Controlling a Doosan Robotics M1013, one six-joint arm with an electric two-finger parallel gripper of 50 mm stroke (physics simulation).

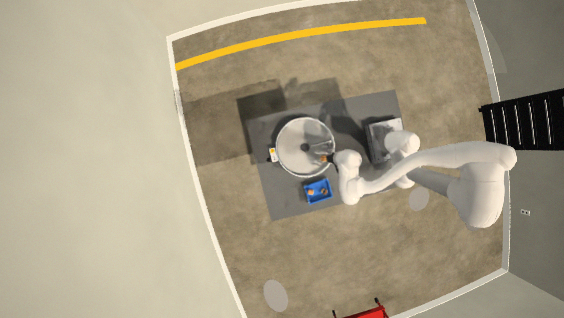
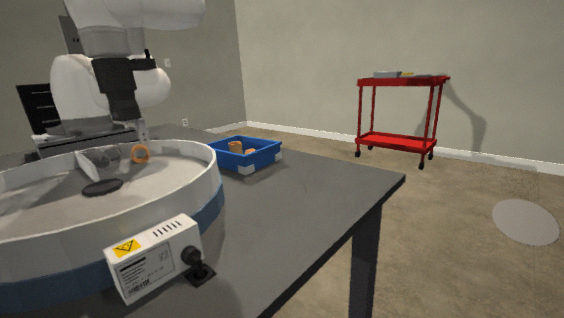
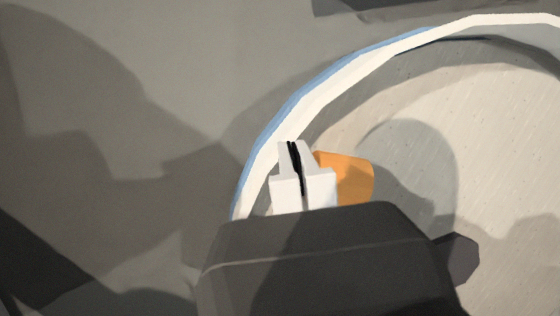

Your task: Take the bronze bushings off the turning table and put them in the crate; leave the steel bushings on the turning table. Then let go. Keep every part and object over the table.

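My gripper is low inside the rim of the turning table. Its fingers are nearly together, with a thin slit between the pads, shut on a bronze bushing at one end. That bushing lies on its side, and the fingers hide the contact. Steel bushings lie grouped against the white divider. The blue crate holds a bronze bushing and another bronze bushing.
A dark hub is at the turning table's middle. A white control box adjoins its outer side. A grey box-like unit stands on the table. A red cart stands beyond the table.
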